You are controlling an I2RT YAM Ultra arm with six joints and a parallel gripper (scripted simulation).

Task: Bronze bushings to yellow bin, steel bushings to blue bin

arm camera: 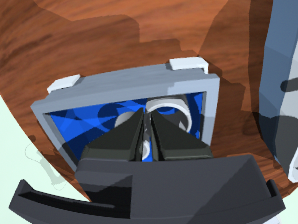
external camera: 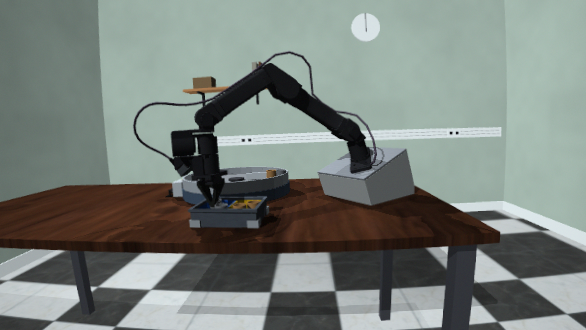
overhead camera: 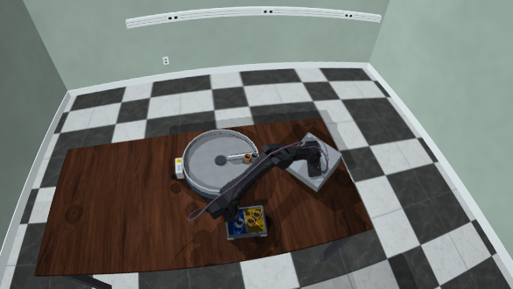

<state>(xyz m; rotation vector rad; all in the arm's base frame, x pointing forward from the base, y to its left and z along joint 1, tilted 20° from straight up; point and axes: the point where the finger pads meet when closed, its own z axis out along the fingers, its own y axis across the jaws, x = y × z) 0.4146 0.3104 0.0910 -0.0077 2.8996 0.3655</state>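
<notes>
The blue bin lies 3 cm below my hand, 2 cm to the left of it and 2 cm behind it. From my hand the other things lie so: grey turntable: 34 cm to the right, 9 cm ahead, 1 cm above; then yellow bin: 11 cm behind, 3 cm below; then bin tray: 6 cm behind, 2 cm below, 1 cm to the left.
</notes>
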